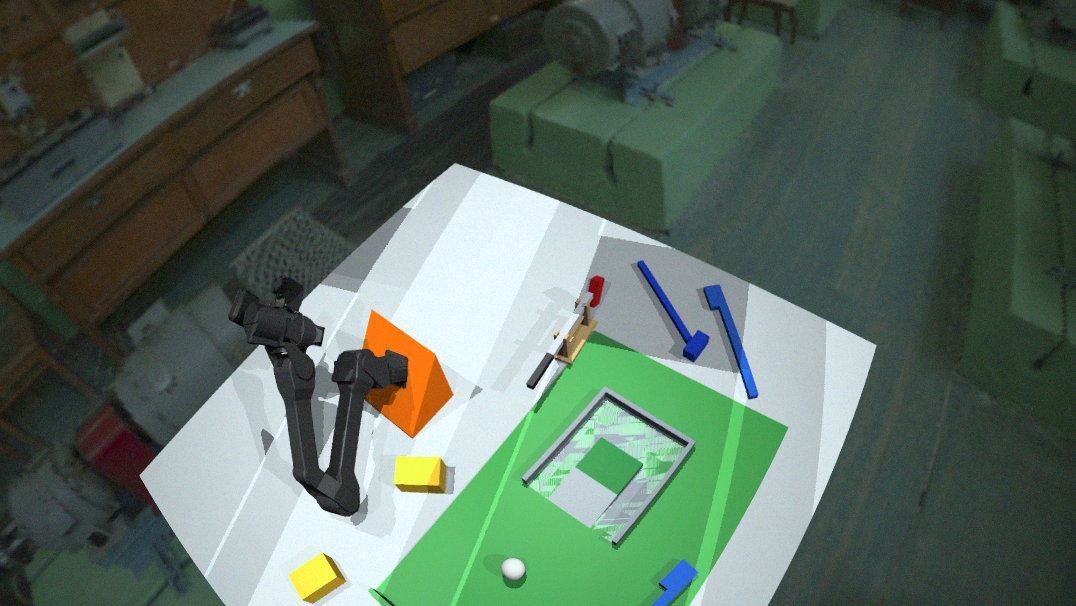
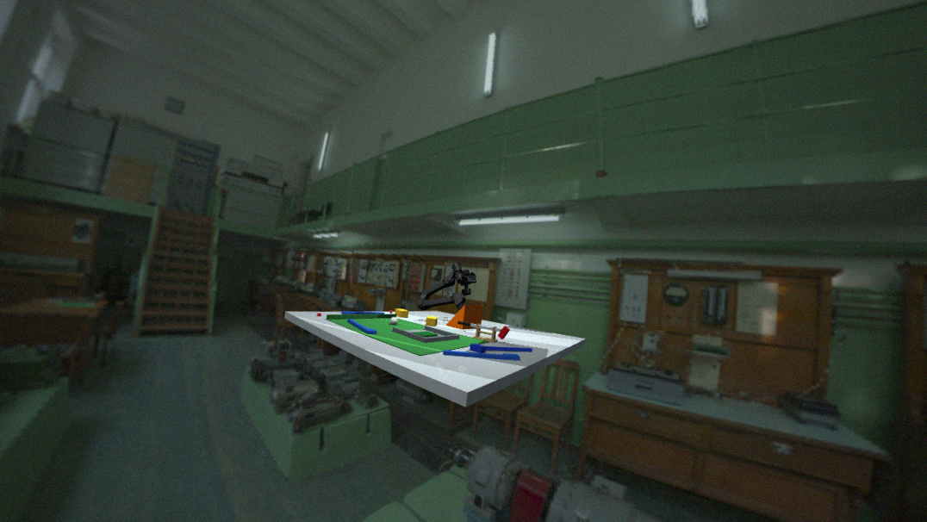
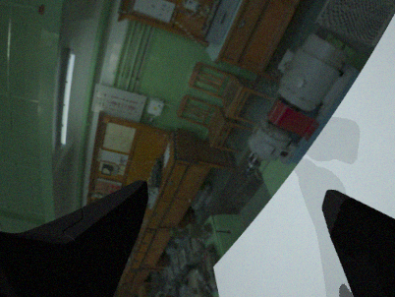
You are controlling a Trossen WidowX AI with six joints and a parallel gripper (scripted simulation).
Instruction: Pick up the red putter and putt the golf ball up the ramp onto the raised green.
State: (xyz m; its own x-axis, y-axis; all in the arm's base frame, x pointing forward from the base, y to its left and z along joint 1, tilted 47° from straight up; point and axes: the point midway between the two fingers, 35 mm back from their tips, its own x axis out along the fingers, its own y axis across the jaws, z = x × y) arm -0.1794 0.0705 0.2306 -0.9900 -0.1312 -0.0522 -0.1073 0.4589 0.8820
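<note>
The wooden stand lies 500 mm ahead of my gripper tip, 390 mm to the left of it and 220 mm below it. The rest, counted from my gripper tip: white golf ball: 640 mm ahead, 110 mm to the right, 230 mm below.
</note>
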